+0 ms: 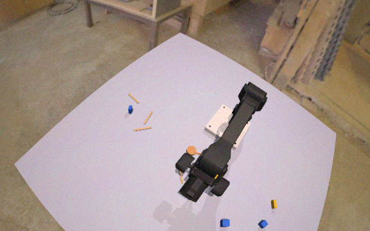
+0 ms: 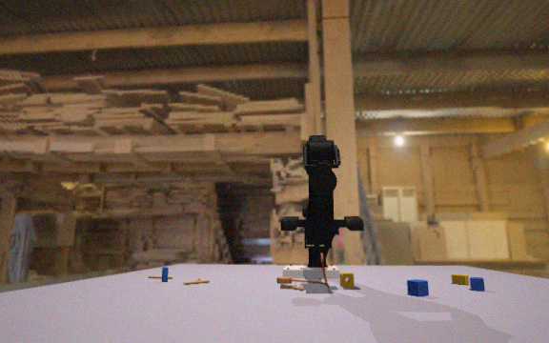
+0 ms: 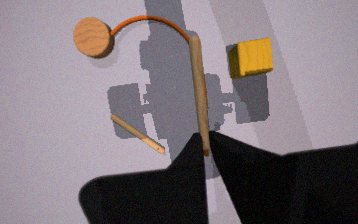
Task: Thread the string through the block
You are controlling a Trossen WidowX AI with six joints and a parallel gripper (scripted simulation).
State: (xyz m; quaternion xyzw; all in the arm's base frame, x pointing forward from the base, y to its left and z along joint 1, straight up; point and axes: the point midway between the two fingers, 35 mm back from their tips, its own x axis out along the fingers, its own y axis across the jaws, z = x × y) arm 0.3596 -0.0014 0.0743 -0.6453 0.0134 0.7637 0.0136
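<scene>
The loose stick is 6 cm to the right of my gripper tip, 6 cm below it and 1 cm ahead of it. From my gripper tip the other things lie so: blue piece: 42 cm to the right, 10 cm behind, 5 cm below; round wooden button: 11 cm behind, 10 cm to the right, 6 cm below.
</scene>
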